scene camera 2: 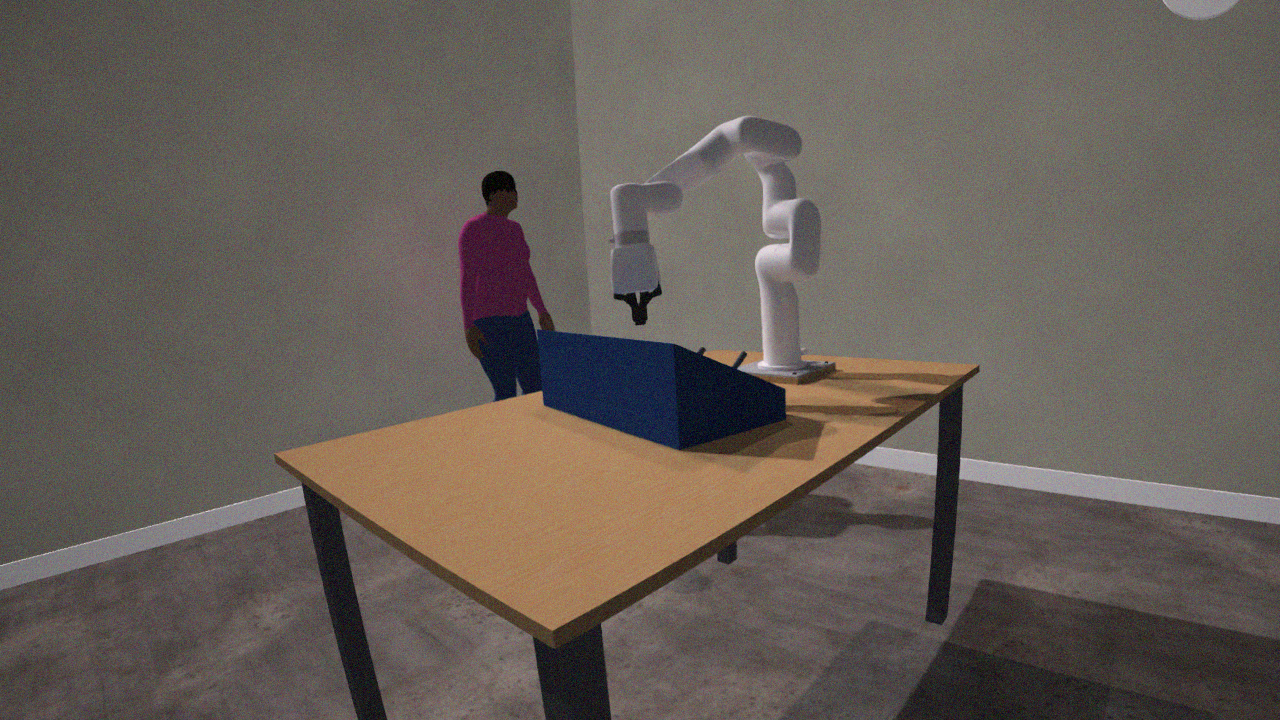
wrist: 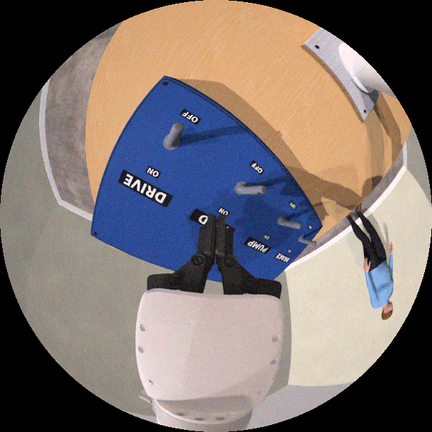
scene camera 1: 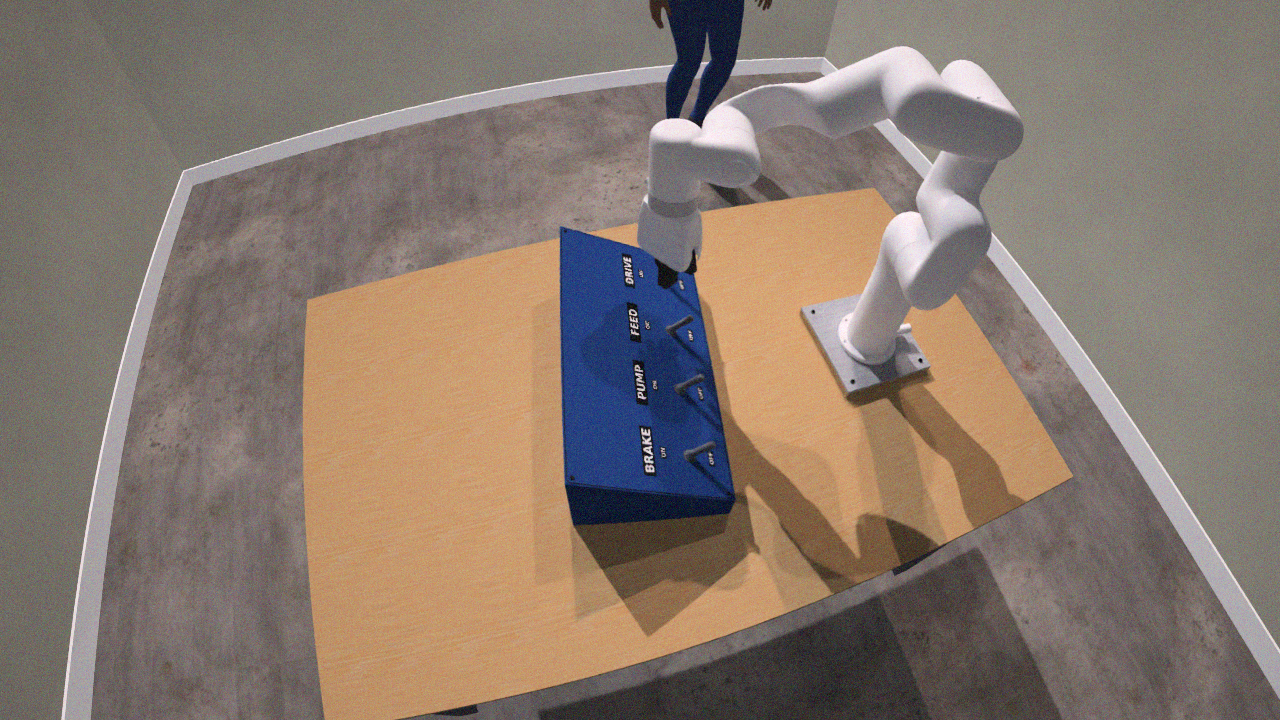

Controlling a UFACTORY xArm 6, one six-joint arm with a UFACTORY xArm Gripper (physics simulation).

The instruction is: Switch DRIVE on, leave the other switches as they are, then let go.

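Pixels of known places: gripper, fingertip midpoint: (scene camera 2: 640, 324) (scene camera 1: 667, 283); arm's base at its link origin: (scene camera 2: 782, 366) (scene camera 1: 866, 339).
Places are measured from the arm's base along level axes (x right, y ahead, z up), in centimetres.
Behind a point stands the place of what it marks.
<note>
The blue switch panel (scene camera 1: 590, 376) @[y 56.5, x -4.6, z 13.5 cm] (scene camera 2: 608, 380) @[y 60.4, x -1.7, z 7.2 cm] (wrist: 125, 145) has a sloped face with grey levers. The DRIVE lever (wrist: 174, 136) leans toward its OFF label in the wrist view; my gripper hides it in scene camera 1. The FEED lever (scene camera 1: 680, 325) @[y 39.0, x 4.9, z 9.1 cm] (wrist: 250, 188), PUMP lever (scene camera 1: 690, 385) @[y 40.9, x -7.0, z 8.9 cm] (wrist: 289, 222) and BRAKE lever (scene camera 1: 700, 451) @[y 42.9, x -18.7, z 9.2 cm] (wrist: 307, 240) lean to the OFF side in scene camera 1. My gripper (scene camera 1: 666, 275) @[y 40.4, x 9.6, z 15.1 cm] (scene camera 2: 639, 320) @[y 40.4, x 9.6, z 15.1 cm] (wrist: 216, 222) is shut and empty. Its fingertips hang above the panel, apart from the levers, and cover part of the FEED label in the wrist view.
The panel stands on the wooden table (scene camera 1: 420, 402) @[y 87.0, x 6.9, z -2.1 cm] (scene camera 2: 501, 483) @[y 90.9, x -11.4, z -2.1 cm] (wrist: 240, 55). My arm's base plate (scene camera 1: 827, 320) @[y 6.4, x 6.2, z 0.0 cm] (scene camera 2: 810, 373) @[y 2.9, x -10.3, z -0.5 cm] (wrist: 332, 67) is bolted down on the levers' OFF side. A person in pink (scene camera 2: 494, 264) stands beyond the table, and a person in blue (wrist: 379, 282) shows in the wrist view.
</note>
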